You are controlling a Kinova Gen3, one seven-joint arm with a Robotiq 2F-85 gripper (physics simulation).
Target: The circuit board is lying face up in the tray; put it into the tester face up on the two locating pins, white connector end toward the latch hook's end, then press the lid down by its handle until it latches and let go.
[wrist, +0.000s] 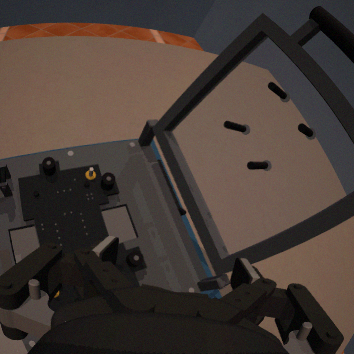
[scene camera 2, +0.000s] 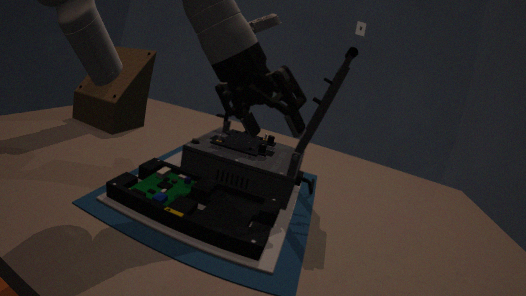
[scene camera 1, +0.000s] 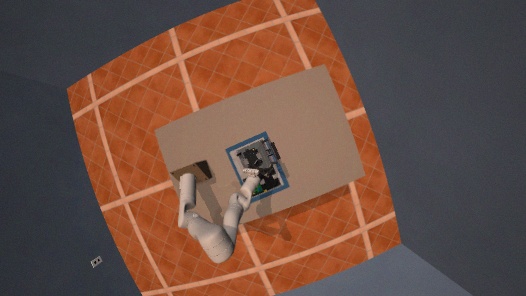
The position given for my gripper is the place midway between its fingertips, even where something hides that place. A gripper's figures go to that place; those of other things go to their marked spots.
Scene:
My gripper (scene camera 2: 276,134): 46 cm from the lens. A green circuit board (scene camera 2: 164,187) is 40 cm from the lens. A tester lid (scene camera 2: 338,79) is 42 cm from the lens. A black pin plate (scene camera 2: 239,141): 51 cm from the lens. The marked spots on the tester lid and the black pin plate are 21 cm apart.

